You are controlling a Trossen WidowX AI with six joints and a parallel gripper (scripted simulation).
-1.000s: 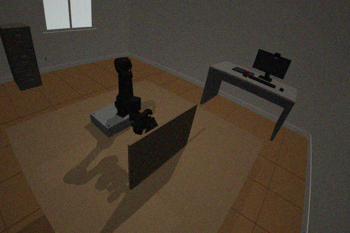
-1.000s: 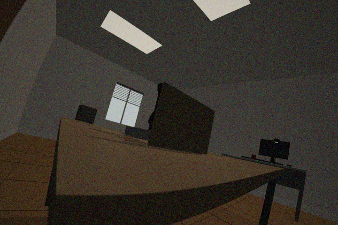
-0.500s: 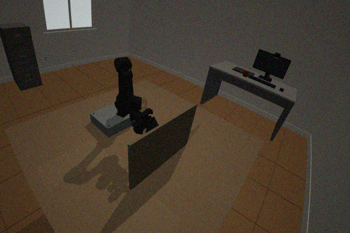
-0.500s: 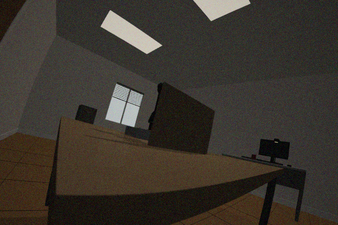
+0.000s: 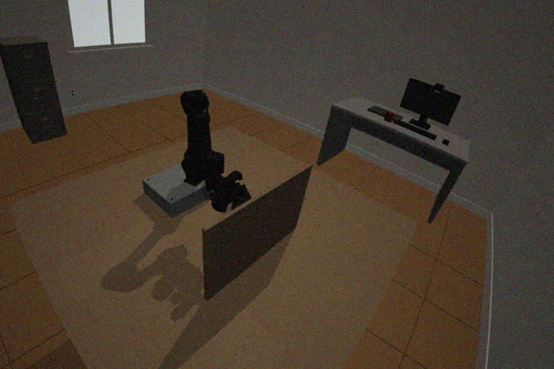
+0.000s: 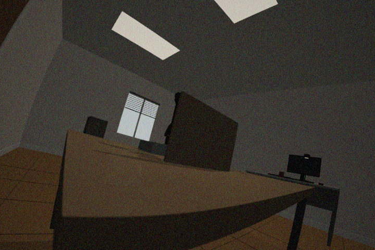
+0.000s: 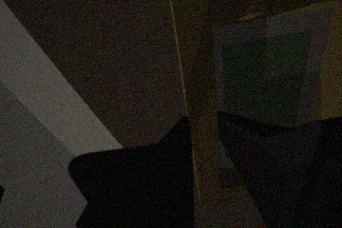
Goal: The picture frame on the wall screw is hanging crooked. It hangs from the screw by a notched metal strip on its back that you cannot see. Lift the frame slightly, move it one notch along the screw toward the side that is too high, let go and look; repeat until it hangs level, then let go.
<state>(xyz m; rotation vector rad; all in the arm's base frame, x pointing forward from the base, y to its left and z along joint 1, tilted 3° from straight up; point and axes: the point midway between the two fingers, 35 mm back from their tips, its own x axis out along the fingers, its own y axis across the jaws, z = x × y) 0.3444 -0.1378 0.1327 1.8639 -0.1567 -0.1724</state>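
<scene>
Right now my gripper tip is 5 cm above the picture frame, 2 cm to the right of it and 1 cm short of it. From my gripper tip the other things lie so: wall panel: 6 cm below, 2 cm ahead.
</scene>
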